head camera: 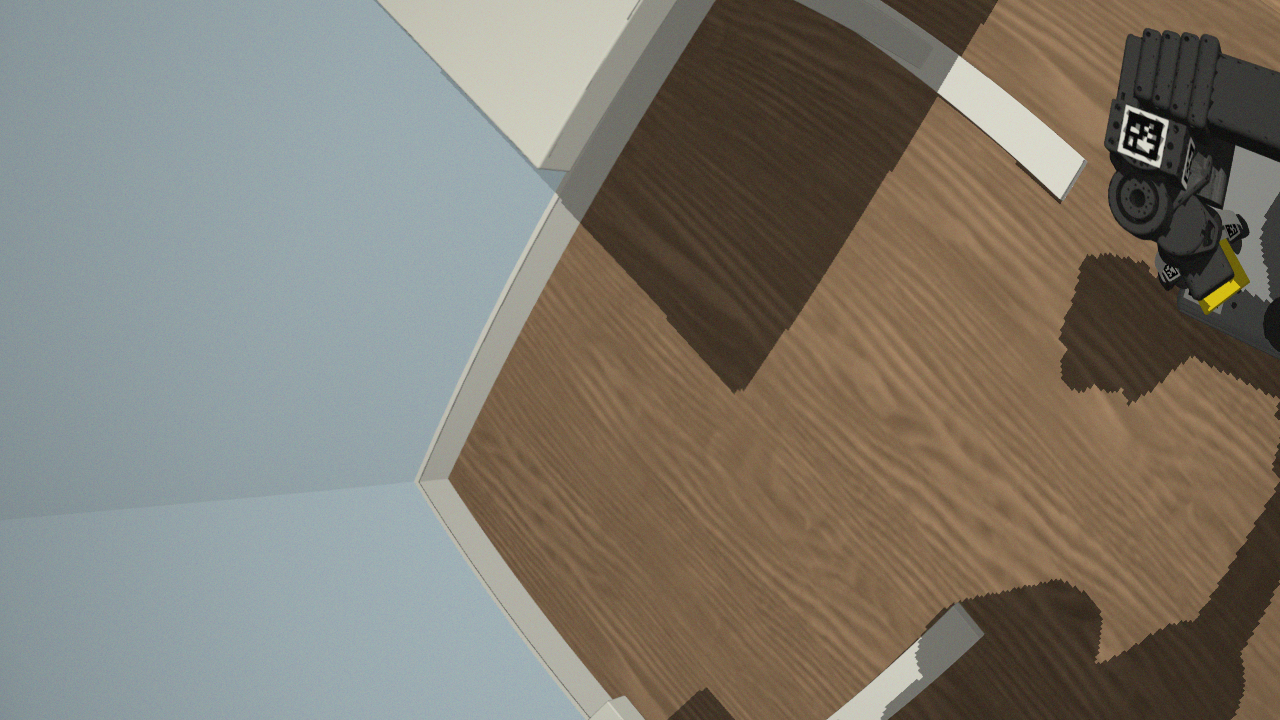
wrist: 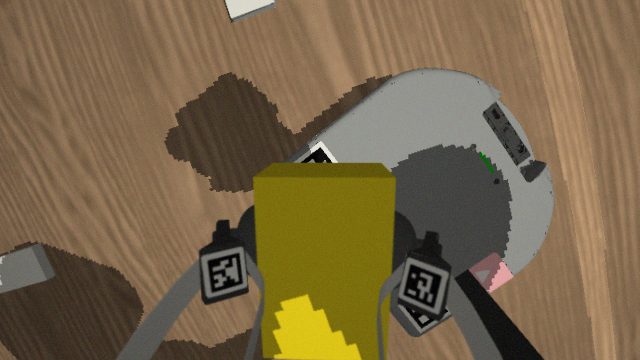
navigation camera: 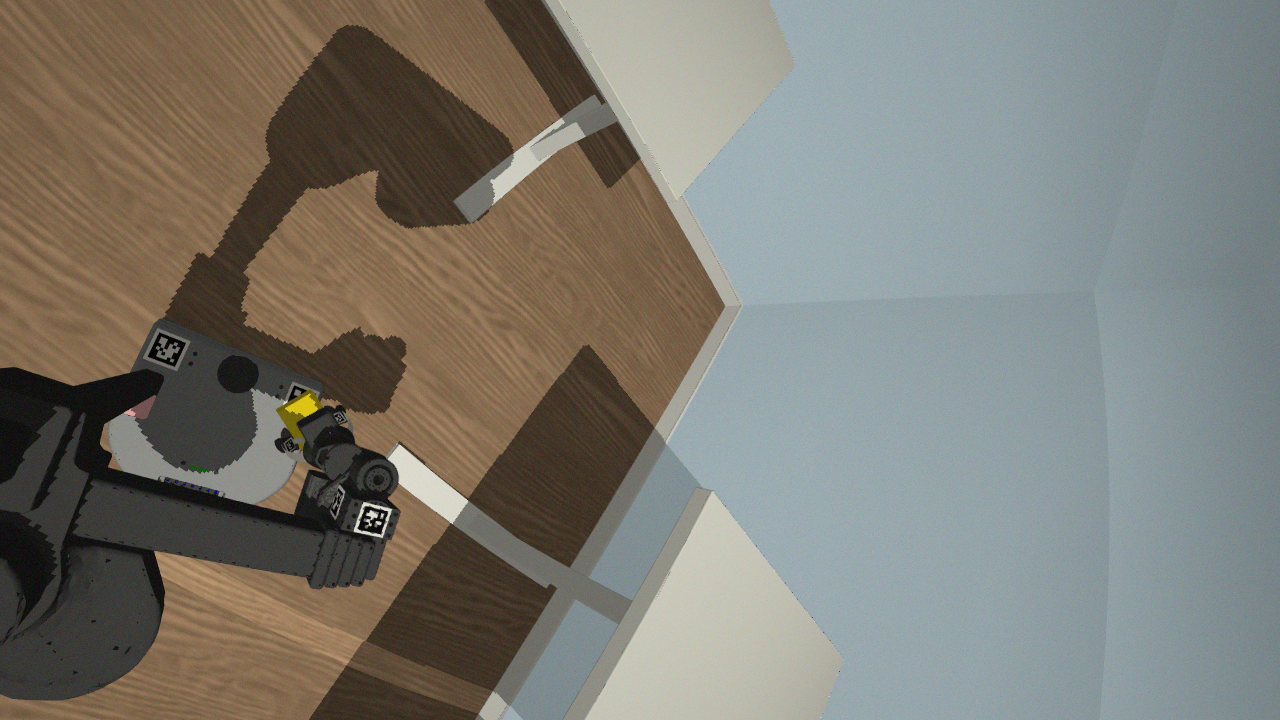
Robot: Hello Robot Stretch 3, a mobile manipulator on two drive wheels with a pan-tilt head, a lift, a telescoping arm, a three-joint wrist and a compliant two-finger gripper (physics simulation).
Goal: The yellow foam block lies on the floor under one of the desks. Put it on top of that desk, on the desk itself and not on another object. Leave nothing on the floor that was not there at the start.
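Places are measured from the robot's base along level axes (x down, y back, z left), in centimetres.
Pixels of known places: robot's base, origin of its link: (navigation camera: 237,372).
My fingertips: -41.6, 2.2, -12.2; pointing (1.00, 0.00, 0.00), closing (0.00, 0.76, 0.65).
Observation:
Ahead of a thing's pixels: the offset from my fingertips to its middle, as dx, dy, dz. "spot": to the spot under its first point. Level surfaces: height alone.
The yellow foam block {-2.1, -0.3, +0.4} (head camera: 1222,293) (navigation camera: 298,409) (wrist: 325,225) is between the two fingers of my gripper (head camera: 1201,250) (navigation camera: 313,430) (wrist: 327,232), which is shut on it. Both hang above the robot's own base, with one end of the block pointing out past the fingertips. A pale desk top {dx -53.5} (head camera: 528,71) (navigation camera: 716,608) shows in part at the top of the head view and lower right in the navigation view, away from the gripper. Another pale desk top (navigation camera: 698,71) shows at the upper right of the navigation view. I cannot tell which desk the block belongs to.
A white desk foot {spot: +39.0, +9.1, -39.5} (head camera: 1015,125) (navigation camera: 429,488) (wrist: 250,7) reaches out over the floor near the wrist. Another desk's foot {spot: +39.0, -82.9, -29.9} (head camera: 877,689) (navigation camera: 519,174) (wrist: 20,270) lies farther off. Blue walls (head camera: 223,268) (navigation camera: 939,402) meet in a corner between the desks, above a pale baseboard (head camera: 501,349).

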